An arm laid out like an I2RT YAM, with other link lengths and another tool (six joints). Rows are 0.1 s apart.
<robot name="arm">
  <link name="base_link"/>
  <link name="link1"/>
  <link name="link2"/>
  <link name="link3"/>
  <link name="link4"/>
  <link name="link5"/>
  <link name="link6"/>
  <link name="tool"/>
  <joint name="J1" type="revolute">
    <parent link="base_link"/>
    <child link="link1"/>
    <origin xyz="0 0 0.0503"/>
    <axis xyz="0 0 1"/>
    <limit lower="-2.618" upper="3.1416"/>
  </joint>
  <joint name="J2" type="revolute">
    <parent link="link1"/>
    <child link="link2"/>
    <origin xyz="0.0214 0.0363 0.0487" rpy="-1.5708 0 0"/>
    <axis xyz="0 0 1"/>
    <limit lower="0" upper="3.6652"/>
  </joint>
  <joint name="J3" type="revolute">
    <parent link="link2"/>
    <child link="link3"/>
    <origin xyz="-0.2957 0 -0.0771" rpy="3.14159 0 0"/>
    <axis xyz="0 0 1"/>
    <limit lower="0" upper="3.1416"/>
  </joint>
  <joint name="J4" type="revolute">
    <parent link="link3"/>
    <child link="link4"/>
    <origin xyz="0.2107 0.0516 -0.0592"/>
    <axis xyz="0 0 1"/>
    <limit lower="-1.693" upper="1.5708"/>
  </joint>
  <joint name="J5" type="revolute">
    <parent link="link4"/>
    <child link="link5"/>
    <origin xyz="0.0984 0.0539 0.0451" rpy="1.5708 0 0"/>
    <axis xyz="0 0 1"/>
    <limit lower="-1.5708" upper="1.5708"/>
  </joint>
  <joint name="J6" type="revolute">
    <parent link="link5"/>
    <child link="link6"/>
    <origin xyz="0.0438 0 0.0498" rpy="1.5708 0 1.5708"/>
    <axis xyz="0 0 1"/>
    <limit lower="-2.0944" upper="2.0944"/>
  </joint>
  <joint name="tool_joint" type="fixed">
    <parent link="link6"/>
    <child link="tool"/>
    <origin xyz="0.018 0.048 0.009" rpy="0.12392 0 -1.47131"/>
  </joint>
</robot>
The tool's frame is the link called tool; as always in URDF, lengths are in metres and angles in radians.
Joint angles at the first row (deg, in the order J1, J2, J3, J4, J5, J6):
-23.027 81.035 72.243 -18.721 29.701 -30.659
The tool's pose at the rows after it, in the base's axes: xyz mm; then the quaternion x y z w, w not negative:
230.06, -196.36, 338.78, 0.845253, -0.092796, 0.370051, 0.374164
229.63, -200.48, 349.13, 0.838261, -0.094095, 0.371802, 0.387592
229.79, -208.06, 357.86, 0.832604, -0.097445, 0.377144, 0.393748
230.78, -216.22, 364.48, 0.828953, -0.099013, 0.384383, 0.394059
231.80, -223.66, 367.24, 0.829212, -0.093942, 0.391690, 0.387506
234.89, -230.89, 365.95, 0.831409, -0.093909, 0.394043, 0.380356
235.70, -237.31, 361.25, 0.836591, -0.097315, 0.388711, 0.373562
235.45, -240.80, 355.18, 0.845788, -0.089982, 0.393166, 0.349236
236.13, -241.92, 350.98, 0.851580, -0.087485, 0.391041, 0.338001
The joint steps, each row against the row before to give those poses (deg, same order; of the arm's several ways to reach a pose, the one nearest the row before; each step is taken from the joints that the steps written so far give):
-0.261 0.001 1.582 0.000 1.762 -2.289
-0.614 0.262 1.845 0.088 0.616 -1.325
-1.318 0.702 2.107 0.088 -0.699 -0.795
-1.402 0.879 2.017 0.001 -1.492 -0.439
-1.320 0.704 1.236 -0.002 -2.451 -0.440
-1.058 1.228 1.055 -0.087 -1.681 0.176
-1.054 1.056 0.443 -0.523 -1.054 0.349
-0.967 0.264 -0.085 -1.140 -3.593 0.701
-0.268 0.351 -0.003 -0.794 -1.242 0.356

